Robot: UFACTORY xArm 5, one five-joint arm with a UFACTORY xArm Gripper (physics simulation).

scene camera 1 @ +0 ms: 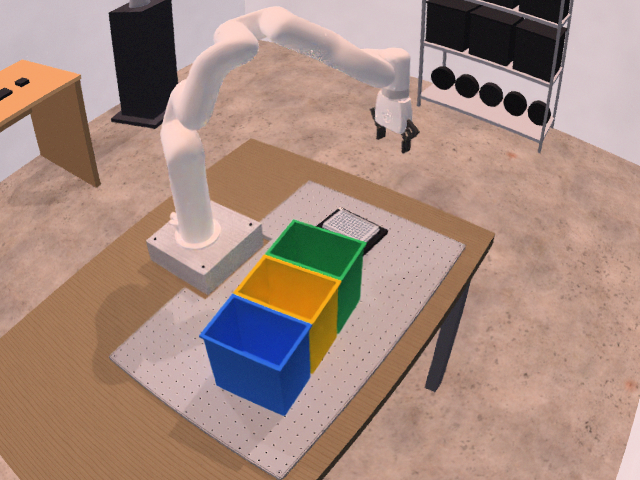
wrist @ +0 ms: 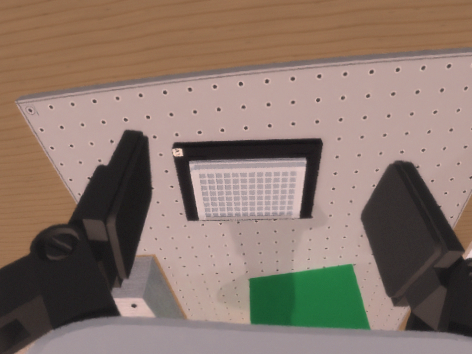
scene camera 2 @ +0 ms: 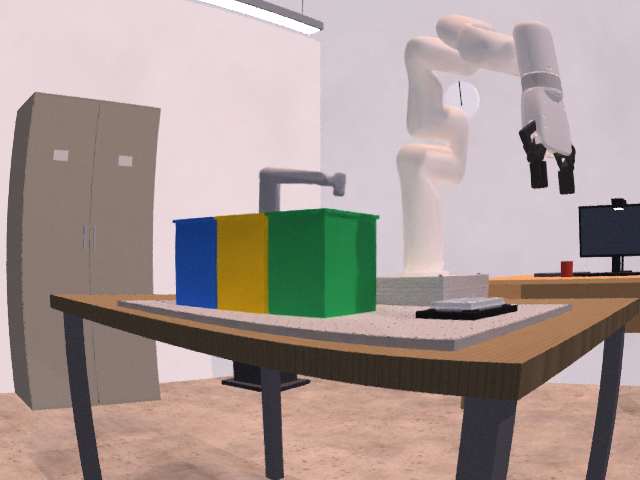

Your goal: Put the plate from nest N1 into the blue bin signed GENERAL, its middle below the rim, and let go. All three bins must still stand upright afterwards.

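Seen in the pictures: gripper, fingertip midpoint: (scene camera 1: 393, 144) (wrist: 266, 176) (scene camera 2: 554, 191); arm's base, link origin: (scene camera 1: 198, 234) (scene camera 2: 423, 276).
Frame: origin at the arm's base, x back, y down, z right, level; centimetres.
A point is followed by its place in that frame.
The white gridded plate (scene camera 1: 350, 227) {x -34.0, y 3.3, z -21.6 cm} (scene camera 2: 467, 303) {x -40.6, y 3.4, z -24.2 cm} (wrist: 247, 192) {x -33.9, y 3.4, z -23.1 cm} lies flat in a black nest (scene camera 1: 381, 237) {x -42.4, y 5.0, z -22.9 cm} (wrist: 250, 150) {x -35.6, y 4.7, z -27.7 cm} beside the green bin; the nest's label is not legible. My gripper (scene camera 1: 393, 142) {x -39.3, y -14.0, z -39.7 cm} (scene camera 2: 553, 184) {x -39.3, y -14.0, z -39.7 cm} (wrist: 266, 176) {x -39.3, y -14.0, z -39.7 cm} is open and empty, high above the table. In the wrist view the plate shows between the spread fingers, far below them. The blue bin (scene camera 1: 248, 372) {x -35.4, y -6.0, z 37.4 cm} (scene camera 2: 195, 263) {x -42.9, y -3.0, z 31.1 cm} stands upright at the far end of the bin row from the nest. Its visible inside looks empty, though its floor is partly hidden, and its sign does not show.
The yellow bin (scene camera 1: 324, 330) {x -43.7, y -3.3, z 19.0 cm} (scene camera 2: 241, 263) {x -43.7, y -3.1, z 18.1 cm} and green bin (scene camera 1: 350, 294) {x -44.4, y -1.8, z 5.8 cm} (scene camera 2: 320, 263) {x -44.7, y -3.1, z 0.5 cm} (wrist: 310, 300) {x -37.2, y 0.6, z -0.8 cm} stand upright between the blue bin and the nest, closely side by side. All stand on a perforated board (scene camera 1: 155, 341) {x -5.8, y 5.9, z 32.5 cm}. The arm's base block (scene camera 1: 175, 260) {x 1.1, y 1.0, z 10.1 cm} (scene camera 2: 465, 289) {x -3.9, y 3.0, z -12.3 cm} sits beside the board.
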